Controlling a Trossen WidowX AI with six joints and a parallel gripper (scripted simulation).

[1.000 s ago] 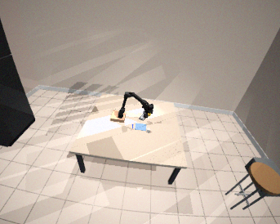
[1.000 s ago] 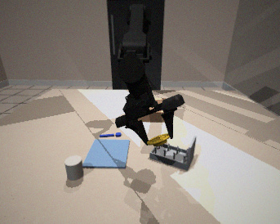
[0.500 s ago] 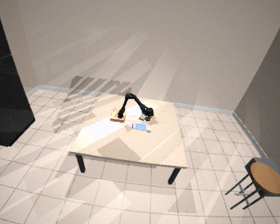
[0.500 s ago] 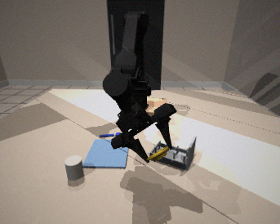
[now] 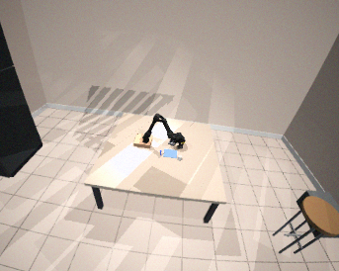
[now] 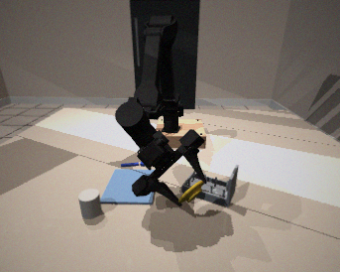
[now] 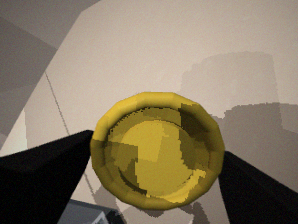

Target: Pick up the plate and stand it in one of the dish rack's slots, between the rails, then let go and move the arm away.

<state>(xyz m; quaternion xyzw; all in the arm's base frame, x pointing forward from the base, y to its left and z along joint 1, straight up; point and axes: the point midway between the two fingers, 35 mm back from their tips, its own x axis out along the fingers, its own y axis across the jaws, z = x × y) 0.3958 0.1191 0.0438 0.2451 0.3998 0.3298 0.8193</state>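
Right now the grey dish rack is 12 cm behind my gripper tip, 3 cm to the left of it and 5 cm below it. The rest, counted from my gripper tip: blue mat 10 cm behind, 18 cm to the right, 7 cm below; grey cup 2 cm ahead, 23 cm to the right, 5 cm below; yellow plate right at my gripper tip.
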